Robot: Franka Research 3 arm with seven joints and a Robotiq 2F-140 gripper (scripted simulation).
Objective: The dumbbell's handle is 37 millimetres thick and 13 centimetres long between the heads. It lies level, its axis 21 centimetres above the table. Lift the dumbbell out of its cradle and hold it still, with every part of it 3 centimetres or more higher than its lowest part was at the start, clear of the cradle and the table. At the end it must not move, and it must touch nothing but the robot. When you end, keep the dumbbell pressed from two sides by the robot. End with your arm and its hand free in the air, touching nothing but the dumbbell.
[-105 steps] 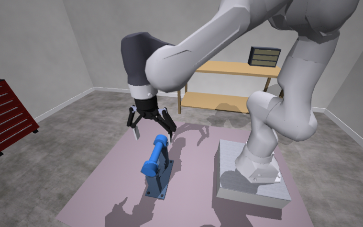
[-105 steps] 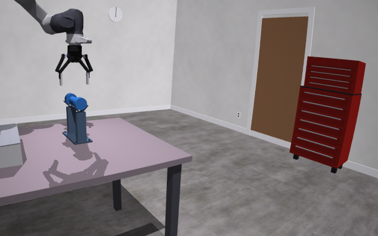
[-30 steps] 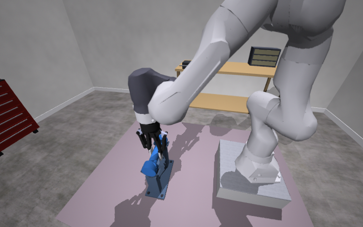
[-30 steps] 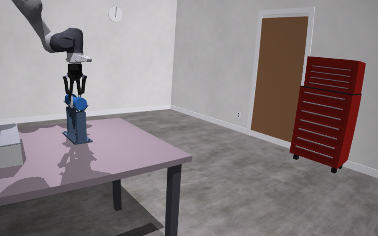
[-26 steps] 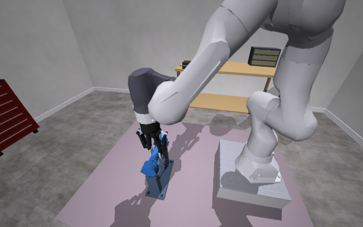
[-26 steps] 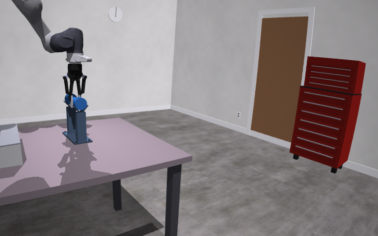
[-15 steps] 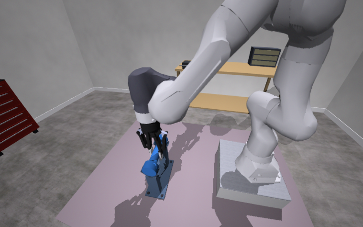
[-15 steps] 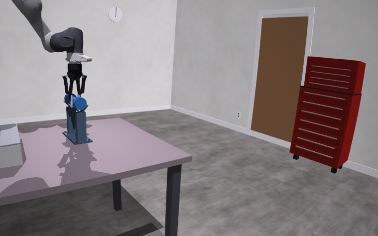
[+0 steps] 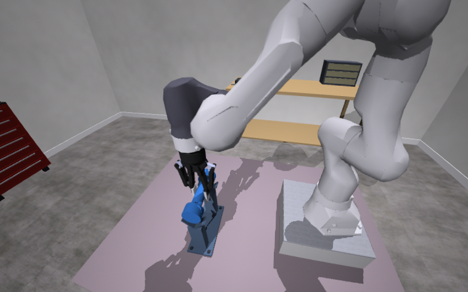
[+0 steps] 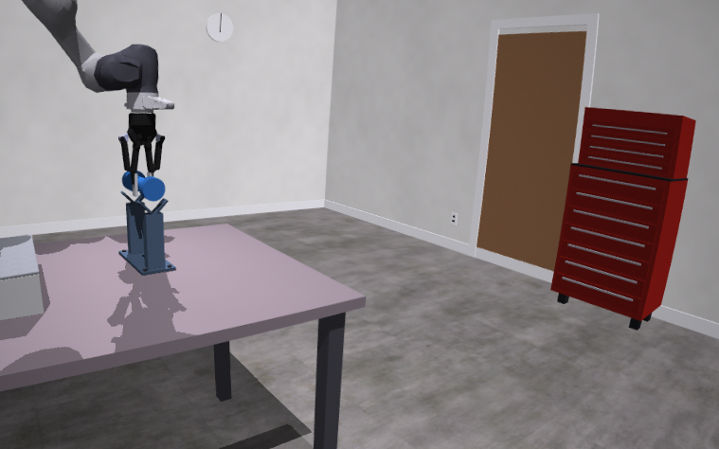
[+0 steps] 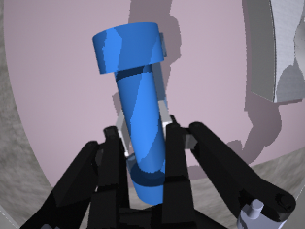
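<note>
The dark blue cradle lies 140 mm below my hand. The rest, counted from my hand: blue dumbbell right at my hand.
</note>
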